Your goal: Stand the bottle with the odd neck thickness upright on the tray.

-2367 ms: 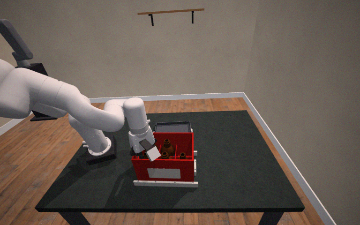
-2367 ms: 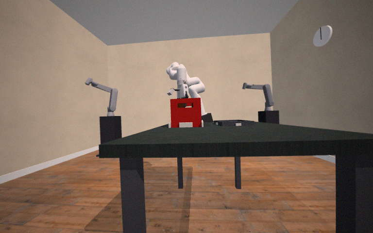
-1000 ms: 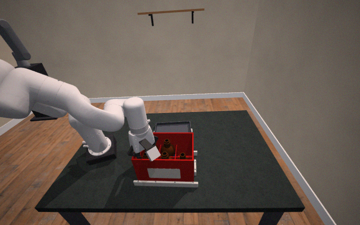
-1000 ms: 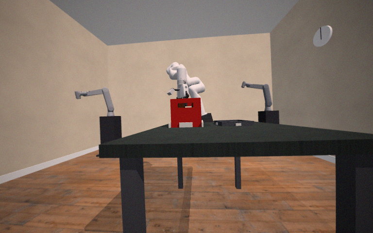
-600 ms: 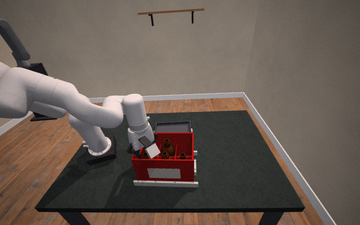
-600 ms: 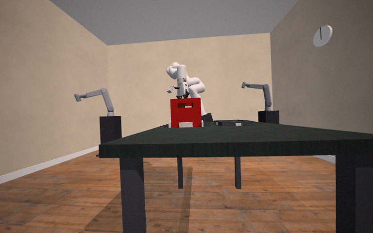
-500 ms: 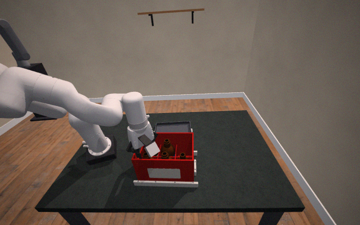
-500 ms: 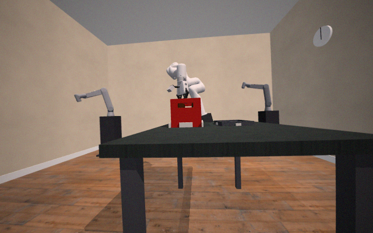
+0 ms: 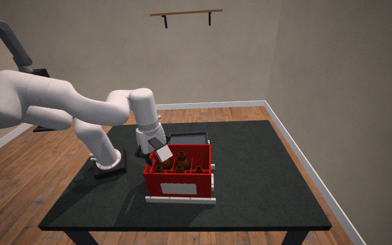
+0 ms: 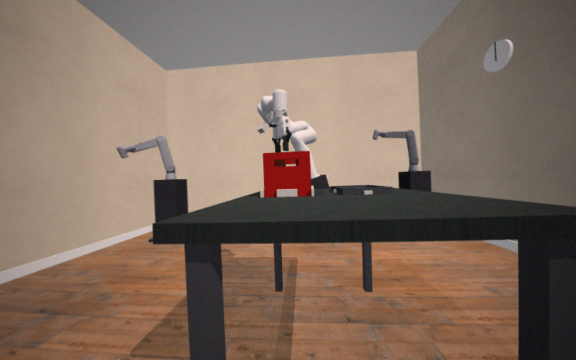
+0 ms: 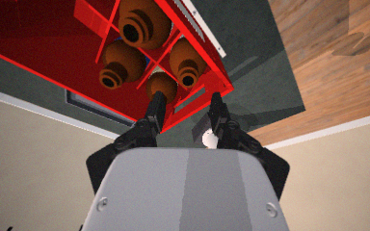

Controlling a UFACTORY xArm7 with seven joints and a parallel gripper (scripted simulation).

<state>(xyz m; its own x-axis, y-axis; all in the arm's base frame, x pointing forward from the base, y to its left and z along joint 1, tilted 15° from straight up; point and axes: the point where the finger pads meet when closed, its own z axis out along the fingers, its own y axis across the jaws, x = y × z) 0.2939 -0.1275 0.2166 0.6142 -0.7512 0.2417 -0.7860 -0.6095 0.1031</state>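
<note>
My hand is 140 mm above the crate, 90 mm short of it and 40 mm to the right of it. Also, from my hand: tray (330 mm to the left, 210 mm below, 120 mm ahead).
</note>
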